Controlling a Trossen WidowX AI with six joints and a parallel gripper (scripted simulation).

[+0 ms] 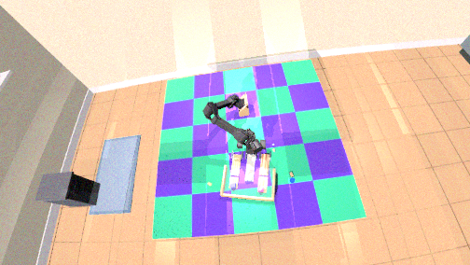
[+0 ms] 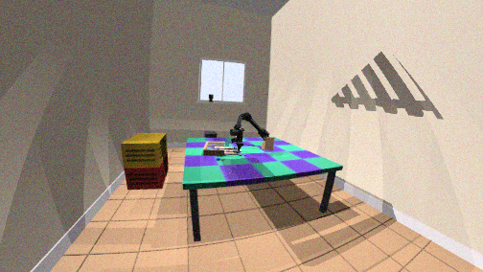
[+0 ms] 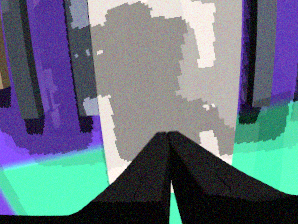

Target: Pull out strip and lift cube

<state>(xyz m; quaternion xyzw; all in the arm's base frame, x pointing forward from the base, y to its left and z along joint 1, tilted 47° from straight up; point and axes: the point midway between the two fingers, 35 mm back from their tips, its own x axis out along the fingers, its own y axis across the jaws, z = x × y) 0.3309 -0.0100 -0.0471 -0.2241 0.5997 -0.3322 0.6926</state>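
Right now my gripper tip is 200 mm short of the labelled cube, 50 mm to the left of it and 10 mm below it. Round my gripper tip: blue piece 250 mm ahead, 220 mm to the left.
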